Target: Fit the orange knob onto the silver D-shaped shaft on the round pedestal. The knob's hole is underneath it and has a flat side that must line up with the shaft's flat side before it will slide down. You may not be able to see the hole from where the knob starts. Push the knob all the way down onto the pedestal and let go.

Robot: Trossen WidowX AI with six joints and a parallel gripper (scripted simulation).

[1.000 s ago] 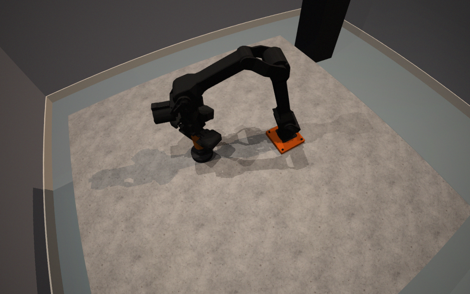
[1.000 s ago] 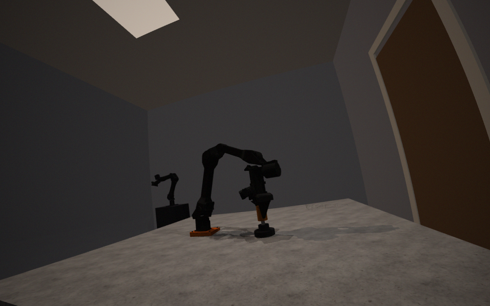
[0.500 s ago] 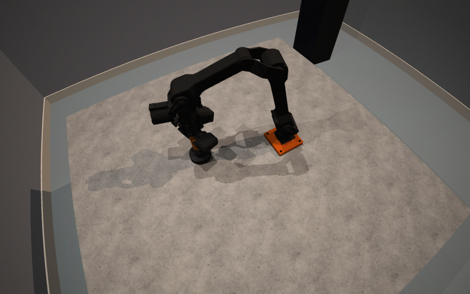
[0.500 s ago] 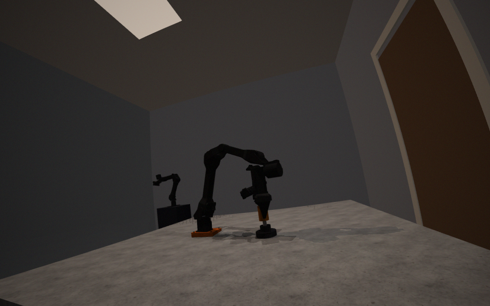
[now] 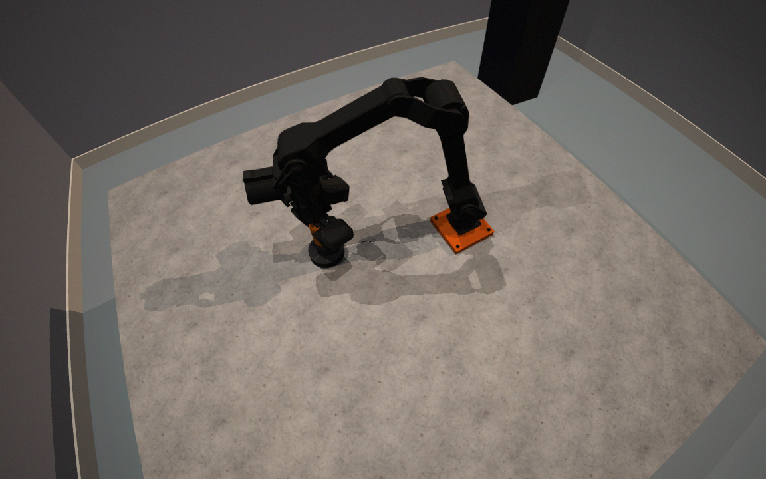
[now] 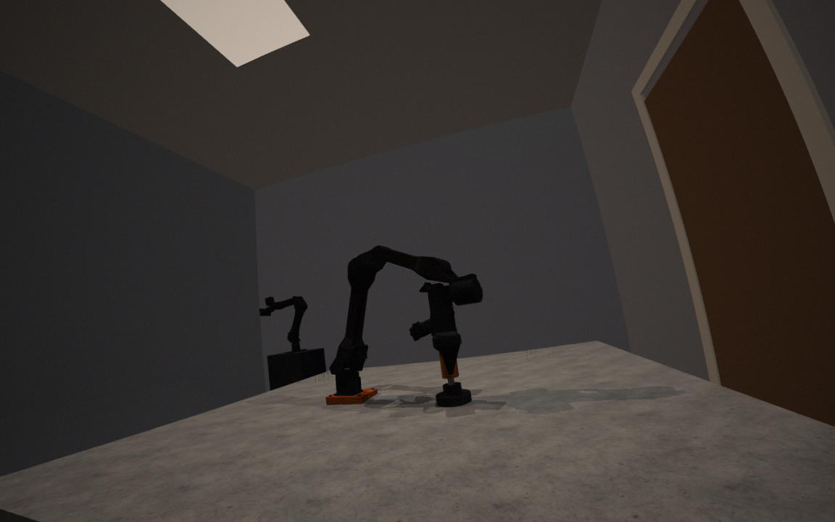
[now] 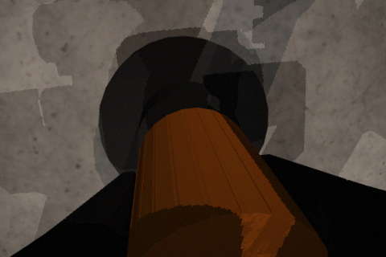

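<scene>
Right now the orange knob is 3 cm above my gripper tip. From my gripper tip the other things lie so: round black pedestal: 4 cm below.
</scene>
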